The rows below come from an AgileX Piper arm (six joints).
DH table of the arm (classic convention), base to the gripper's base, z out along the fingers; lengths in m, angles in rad. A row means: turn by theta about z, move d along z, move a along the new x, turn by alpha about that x. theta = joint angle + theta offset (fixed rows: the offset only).
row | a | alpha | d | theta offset
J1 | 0 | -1.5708 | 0.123 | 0
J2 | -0.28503 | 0 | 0 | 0.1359
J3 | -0.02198 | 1.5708 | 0 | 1.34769
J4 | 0 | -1.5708 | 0.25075 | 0
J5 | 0 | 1.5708 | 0 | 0
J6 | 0 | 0 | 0.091 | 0
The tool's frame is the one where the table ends.
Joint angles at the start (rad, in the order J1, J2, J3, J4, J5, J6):
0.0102, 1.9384, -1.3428, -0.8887, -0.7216, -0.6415
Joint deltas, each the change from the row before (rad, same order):
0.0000, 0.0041, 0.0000, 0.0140, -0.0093, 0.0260
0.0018, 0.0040, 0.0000, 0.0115, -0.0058, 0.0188
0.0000, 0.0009, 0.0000, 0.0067, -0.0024, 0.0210
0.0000, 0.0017, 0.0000, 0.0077, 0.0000, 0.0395
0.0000, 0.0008, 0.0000, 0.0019, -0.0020, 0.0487
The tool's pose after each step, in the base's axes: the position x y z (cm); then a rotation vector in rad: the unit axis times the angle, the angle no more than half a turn. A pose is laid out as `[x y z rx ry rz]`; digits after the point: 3 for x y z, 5 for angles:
[44.551 5.116 26.901 -1.29765 0.93182 -0.62714]
[44.609 5.182 26.809 -1.27684 0.94575 -0.60572]
[44.630 5.167 26.812 -1.25851 0.96001 -0.58739]
[44.672 5.137 26.767 -1.22997 0.98790 -0.55482]
[44.682 5.139 26.753 -1.20066 1.01495 -0.51534]

